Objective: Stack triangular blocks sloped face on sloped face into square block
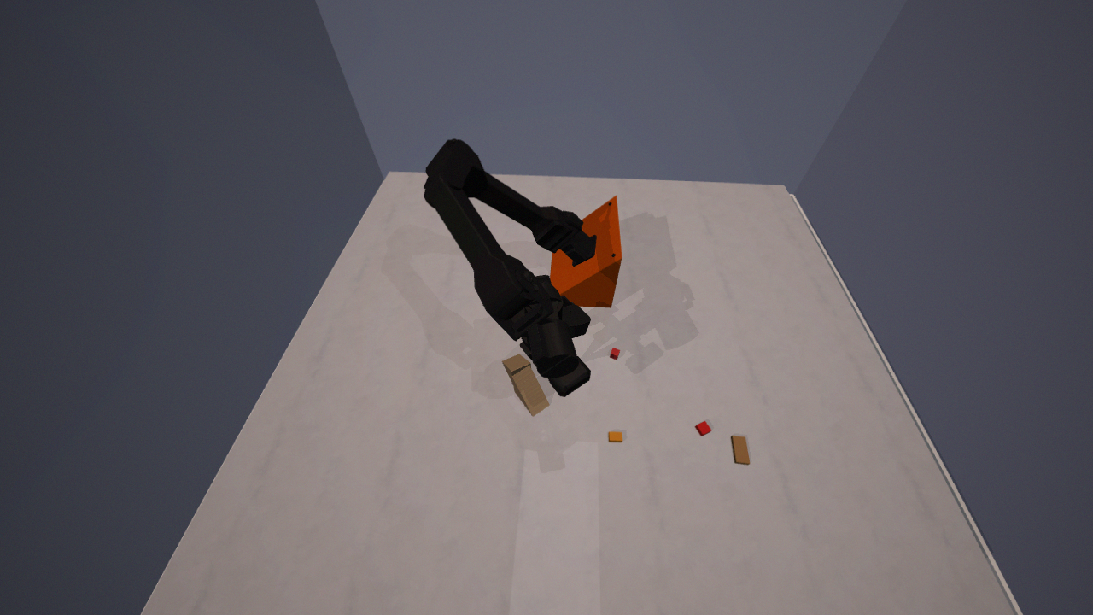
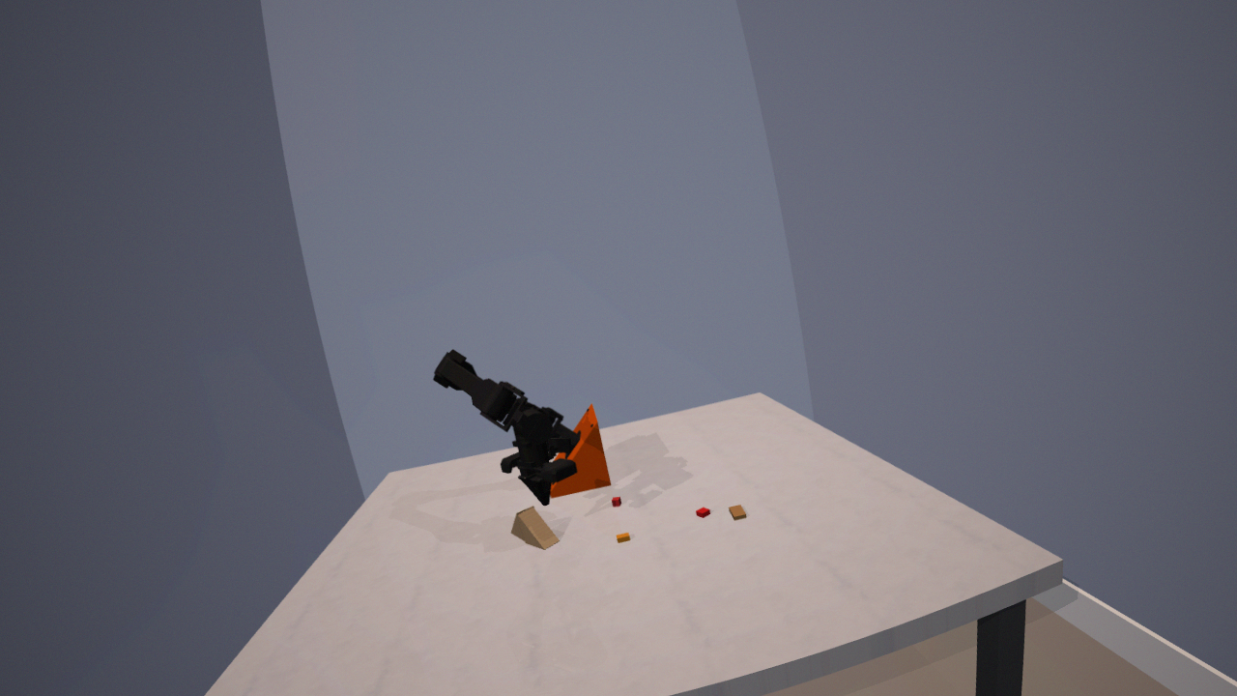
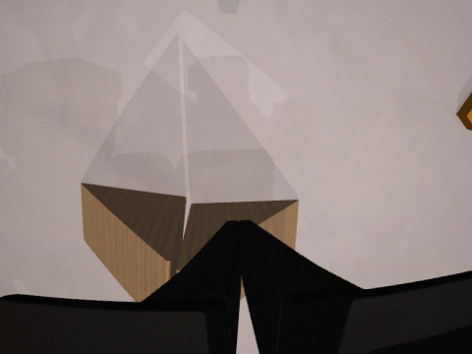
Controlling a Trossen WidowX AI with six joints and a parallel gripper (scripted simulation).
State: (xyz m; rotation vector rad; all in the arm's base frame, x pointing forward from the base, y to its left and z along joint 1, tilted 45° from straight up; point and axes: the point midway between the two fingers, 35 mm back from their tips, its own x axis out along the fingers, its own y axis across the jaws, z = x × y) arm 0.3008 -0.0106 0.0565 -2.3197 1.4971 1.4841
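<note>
Right now the triangular block is 20 mm ahead of my gripper tip, 30 mm to the right of it and 50 mm below it. Also, from my gripper tip: small orange piece: 90 mm ahead, 150 mm to the left, 60 mm below; flat tan piece: 80 mm ahead, 370 mm to the left, 60 mm below.
</note>
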